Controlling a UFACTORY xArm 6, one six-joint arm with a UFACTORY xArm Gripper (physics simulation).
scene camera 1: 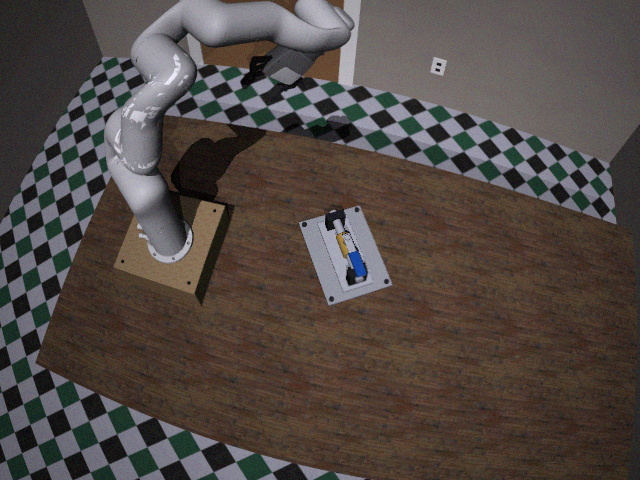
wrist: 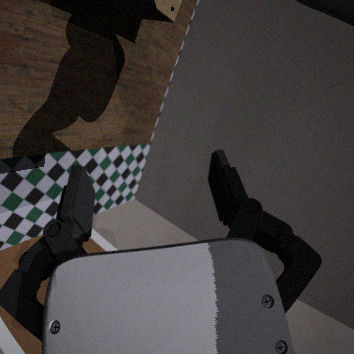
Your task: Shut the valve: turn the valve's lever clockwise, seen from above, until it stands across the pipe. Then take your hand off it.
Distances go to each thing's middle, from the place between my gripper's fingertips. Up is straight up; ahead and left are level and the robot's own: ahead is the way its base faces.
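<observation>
The grey base plate (scene camera 1: 332, 290) is a long way ahead of my hand. It is also well below my hand, and a good way to the right of it.
</observation>
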